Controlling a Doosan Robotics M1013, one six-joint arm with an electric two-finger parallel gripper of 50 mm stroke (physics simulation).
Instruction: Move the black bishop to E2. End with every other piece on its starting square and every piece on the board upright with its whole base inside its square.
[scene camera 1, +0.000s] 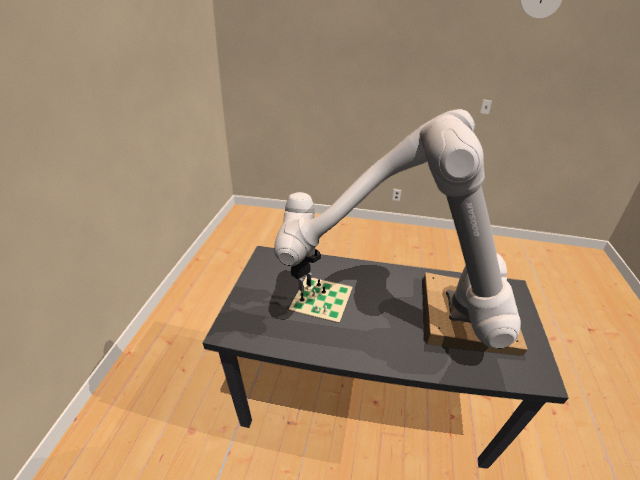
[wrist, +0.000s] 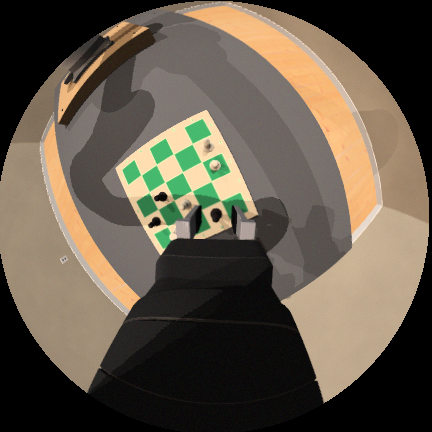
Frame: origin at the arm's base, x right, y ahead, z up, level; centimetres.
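Seen in the pictures: gripper, fingertip midpoint: (scene camera 1: 305, 287) (wrist: 216, 213).
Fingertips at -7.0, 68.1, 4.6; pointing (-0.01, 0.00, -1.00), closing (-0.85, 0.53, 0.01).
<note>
Offsets run from my fingertips to a thing's top centre, as dx, dy, dz.
The chessboard @[+4.4, -6.1, -8.4] (scene camera 1: 334, 314) (wrist: 170, 166) lies on the table. A black piece @[+1.2, +1.7, -4.0] (scene camera 1: 302, 297) (wrist: 216, 215) stands upright on a light square beside the green corner square; its shape is too small to confirm as the bishop. My gripper (scene camera 1: 305, 285) (wrist: 216, 213) is open and empty, hanging above this piece, which shows between the fingers in the wrist view. Two more black pieces, one @[+8.0, -6.4, -5.2] (scene camera 1: 323, 290) (wrist: 160, 197) and another @[+12.0, -3.2, -5.2] (scene camera 1: 318, 283) (wrist: 154, 222), stand farther over on the board. I cannot read the square labels, so I cannot tell which square is E2.
White pieces stand at the board's edge, one @[-3.9, -9.4, -4.0] (scene camera 1: 325, 310) (wrist: 208, 146) beside another @[-3.2, -5.7, -5.2] (scene camera 1: 316, 308) (wrist: 215, 165). A third @[+5.0, -2.7, -5.2] (scene camera 1: 313, 293) (wrist: 186, 204) is near the left finger. A fourth @[+9.2, +0.7, -5.1] (wrist: 173, 236) is partly hidden by the gripper. The wooden base (scene camera 1: 426, 310) (wrist: 107, 70) is across the table.
</note>
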